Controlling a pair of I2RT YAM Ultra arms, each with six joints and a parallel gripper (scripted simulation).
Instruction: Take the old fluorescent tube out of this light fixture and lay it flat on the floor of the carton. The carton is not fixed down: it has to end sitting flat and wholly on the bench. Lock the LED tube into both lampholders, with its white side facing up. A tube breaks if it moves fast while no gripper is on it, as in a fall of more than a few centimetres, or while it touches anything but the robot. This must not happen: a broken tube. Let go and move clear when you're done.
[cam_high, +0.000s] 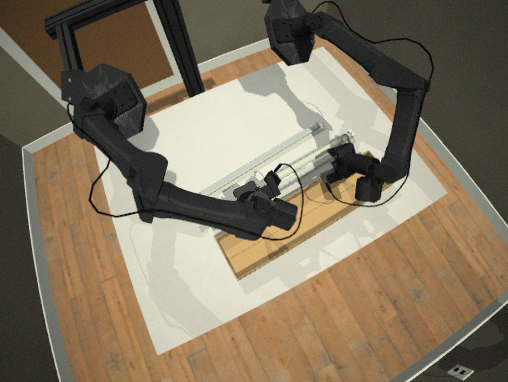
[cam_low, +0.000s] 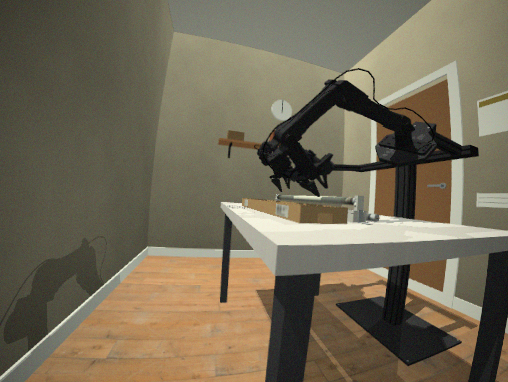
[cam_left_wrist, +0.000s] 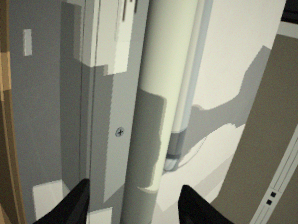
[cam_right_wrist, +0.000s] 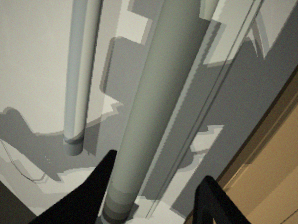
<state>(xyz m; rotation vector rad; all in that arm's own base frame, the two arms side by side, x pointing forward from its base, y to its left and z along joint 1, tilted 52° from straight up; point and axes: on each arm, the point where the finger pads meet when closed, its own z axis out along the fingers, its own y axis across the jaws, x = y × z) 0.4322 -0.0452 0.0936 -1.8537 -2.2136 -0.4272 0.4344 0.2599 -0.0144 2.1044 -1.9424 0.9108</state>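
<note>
My left hand is 17 cm to the left of the old fluorescent tube, 3 cm past it and 3 cm above it. The rest, counted from my left hand: LED tube (19 cm to the right, 15 cm behind, 9 cm below); then brown carton (15 cm to the right, 12 cm ahead, 7 cm below).
</note>
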